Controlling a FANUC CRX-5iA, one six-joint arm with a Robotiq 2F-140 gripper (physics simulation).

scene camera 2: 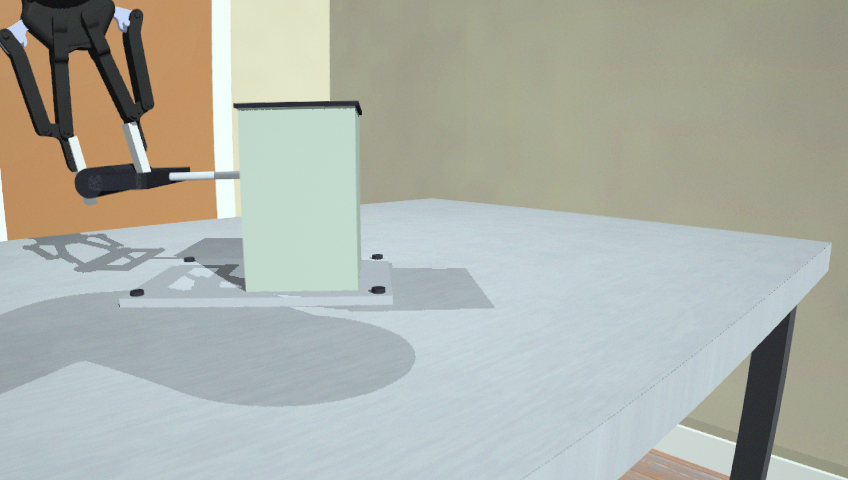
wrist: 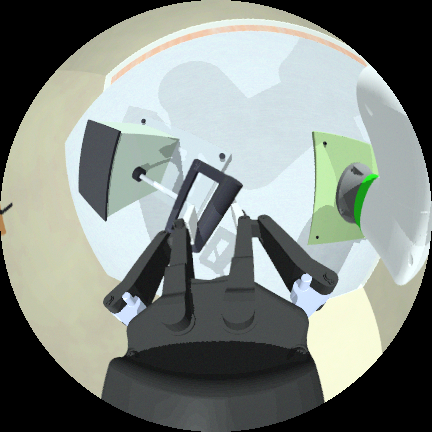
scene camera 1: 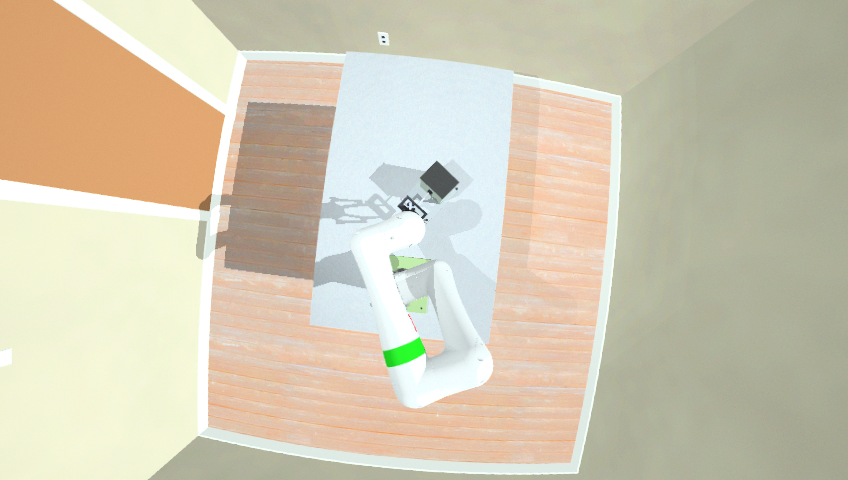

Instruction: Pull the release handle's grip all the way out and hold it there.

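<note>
The release handle's grip (scene camera 2: 110,182) (wrist: 220,212) is a dark rectangular loop with a thick round bar. It stands out from the pale green housing (scene camera 2: 300,199) (wrist: 127,195) on a thin rod (scene camera 2: 193,176) (wrist: 159,187). The rod shows a white length and a grey length beside the housing in scene camera 2. My gripper (scene camera 2: 111,168) (wrist: 212,209) is shut on the grip's thick bar, with one pale fingertip inside the loop and the other on the outer side. The grip hangs level with the housing's middle, above the table. In scene camera 1 my arm partly hides the gripper.
The housing has a dark cap (scene camera 1: 439,179) and stands on a bolted base plate (scene camera 2: 255,302) on the light table (scene camera 1: 428,107) (scene camera 2: 595,267). My arm's light green mounting plate (scene camera 1: 413,261) (wrist: 325,185) is on the same table. A wall is beyond the table's far end.
</note>
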